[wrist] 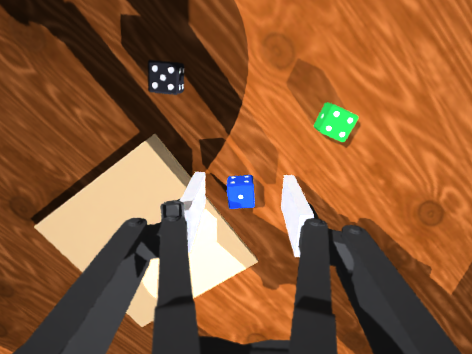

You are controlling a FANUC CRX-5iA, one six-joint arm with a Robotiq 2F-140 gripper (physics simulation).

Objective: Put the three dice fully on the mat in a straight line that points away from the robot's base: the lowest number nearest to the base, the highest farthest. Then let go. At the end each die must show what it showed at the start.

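Frame: origin at the arm's base, x back, y right, z up, level; millimetres.
Seen in the pictures: gripper, fingertip midpoint: (243,189).
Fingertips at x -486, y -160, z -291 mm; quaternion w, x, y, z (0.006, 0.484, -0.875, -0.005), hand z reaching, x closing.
Note:
A point is followed by its place in that frame.
My gripper (243,189) @(x -486, y -160, z -291 mm) is open, with the blue die (240,193) @(x -483, y -159, z -281 mm) showing between its fingertips and a gap on each side. The blue die stands on the table just off the mat's right edge; its upper face shows one pip, and a side face with several pips also shows. The black die (164,78) @(x -389, y -157, z -281 mm) is at the upper left, with five on its upper face. The green die (337,123) @(x -472, y -241, z -281 mm) is at the upper right, turned at an angle, with four on top. The tan mat (100,210) @(x -445, y -45, z -297 mm) lies at the lower left, partly hidden by the left finger.
The wooden table (380,170) @(x -529, y -260, z -301 mm) surrounds the mat and dice. Dark shadows of the arm and gripper fall across the upper left, around the black die, and below the blue die. The green die stands well apart from the mat, on the far side of the right finger.

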